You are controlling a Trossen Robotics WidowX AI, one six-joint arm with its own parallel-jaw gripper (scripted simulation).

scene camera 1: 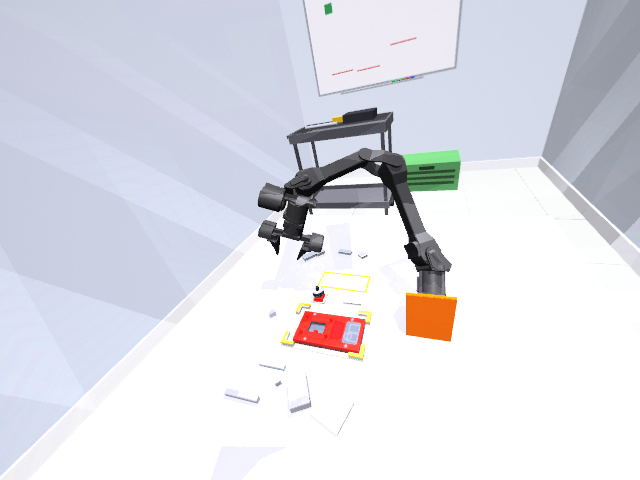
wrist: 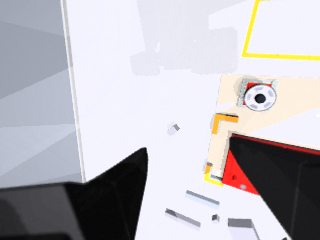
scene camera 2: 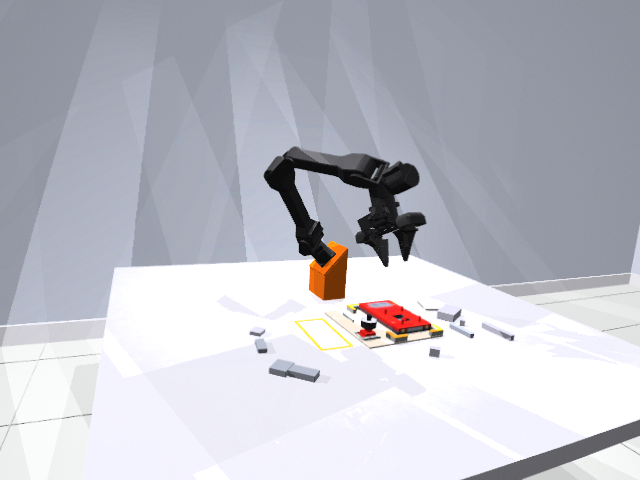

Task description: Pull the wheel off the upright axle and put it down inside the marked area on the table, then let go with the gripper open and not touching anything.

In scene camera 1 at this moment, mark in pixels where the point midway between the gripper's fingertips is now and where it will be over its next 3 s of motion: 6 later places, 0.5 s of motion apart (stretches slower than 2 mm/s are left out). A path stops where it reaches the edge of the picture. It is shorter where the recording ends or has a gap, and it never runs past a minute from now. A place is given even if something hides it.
My gripper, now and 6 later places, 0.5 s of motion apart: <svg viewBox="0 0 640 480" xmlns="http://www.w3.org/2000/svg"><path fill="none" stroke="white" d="M287 256L312 276L315 287L318 291L318 290L317 287L316 285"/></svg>
